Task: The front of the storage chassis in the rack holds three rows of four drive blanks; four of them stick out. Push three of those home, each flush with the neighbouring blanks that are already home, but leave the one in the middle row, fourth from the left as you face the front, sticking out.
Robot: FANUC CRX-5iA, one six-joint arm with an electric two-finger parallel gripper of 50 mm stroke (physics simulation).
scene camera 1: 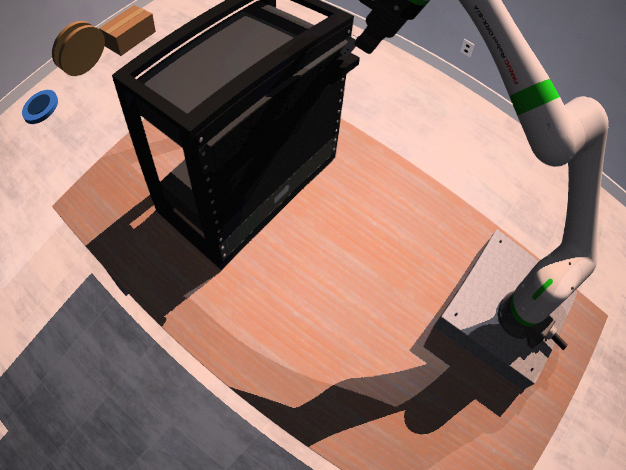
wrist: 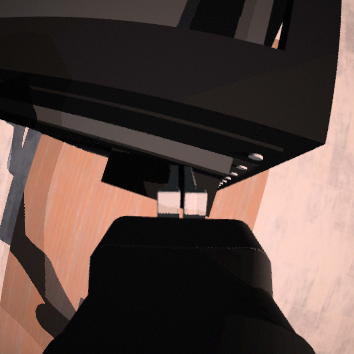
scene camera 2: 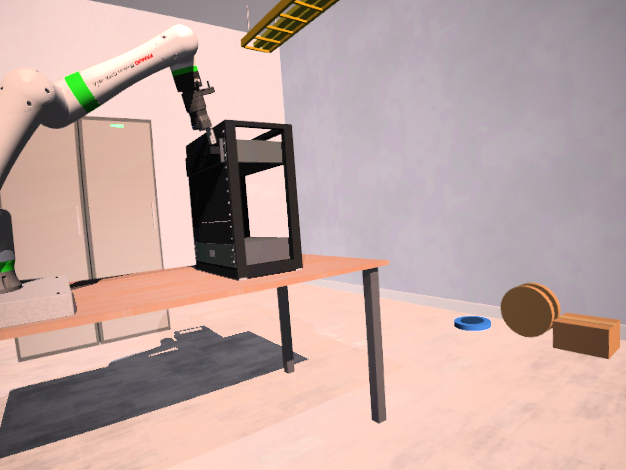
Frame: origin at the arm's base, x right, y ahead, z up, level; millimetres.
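Seen in the pictures: gripper, fingertip midpoint: [scene camera 1: 344,53] [wrist: 180,177] [scene camera 2: 213,143]; arm's base, link origin: [scene camera 1: 519,315].
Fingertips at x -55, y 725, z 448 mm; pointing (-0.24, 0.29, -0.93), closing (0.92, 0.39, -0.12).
Offsets run from my fingertips to a thing's middle. Level surfaces: height alone.
The black rack [scene camera 1: 202,202] [scene camera 2: 294,202] [wrist: 150,60] stands on the table. The storage chassis [scene camera 1: 217,55] [scene camera 2: 260,151] [wrist: 140,140] is in its upper part, with a light strip along the front's top edge. A dark block, apparently a protruding blank @(dy +32, dx -26, dz -31 mm) [scene camera 1: 348,64] [wrist: 131,172], sticks out below the strip, left of the fingers in the wrist view. Dark surfaces make single blanks and rows hard to tell. My gripper [scene camera 1: 346,48] [scene camera 2: 212,141] [wrist: 180,177] is shut and empty, its tips close to the chassis front near its right end in the wrist view. Contact is hidden.
Rack-post screws @(dy +31, dx +42, dz +36 mm) [wrist: 255,157] lie right of the fingers in the wrist view. The rack's top bar overhangs beyond them. The wooden table @(dz -523 mm) [scene camera 1: 323,242] [scene camera 2: 151,295] carries the arm's base plate [scene camera 1: 485,273]. A yellow cable ladder [scene camera 2: 288,22] hangs overhead.
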